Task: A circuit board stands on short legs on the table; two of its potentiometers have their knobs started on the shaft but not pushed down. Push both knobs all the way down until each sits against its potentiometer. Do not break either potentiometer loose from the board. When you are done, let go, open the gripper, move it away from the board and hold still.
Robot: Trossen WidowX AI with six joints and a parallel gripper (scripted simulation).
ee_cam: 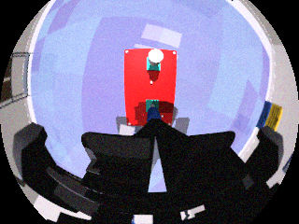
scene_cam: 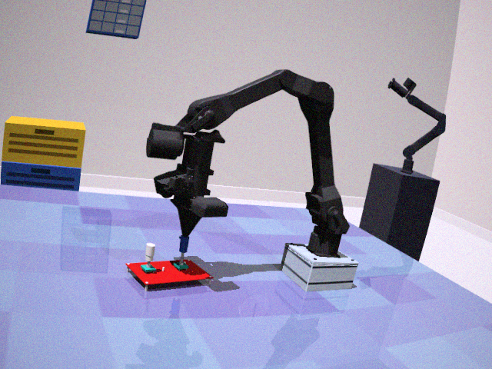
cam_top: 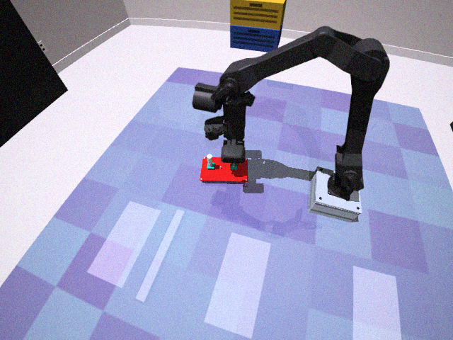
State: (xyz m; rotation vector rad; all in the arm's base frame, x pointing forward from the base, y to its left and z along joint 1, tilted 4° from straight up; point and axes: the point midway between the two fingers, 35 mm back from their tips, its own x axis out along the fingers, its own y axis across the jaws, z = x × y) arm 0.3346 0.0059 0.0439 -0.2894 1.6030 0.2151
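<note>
The potentiometer with blue knob is 4 cm below my gripper tip. Round my gripper tip: potentiometer with white knob (7 cm ahead, 3 cm to the left, 5 cm below).
</note>
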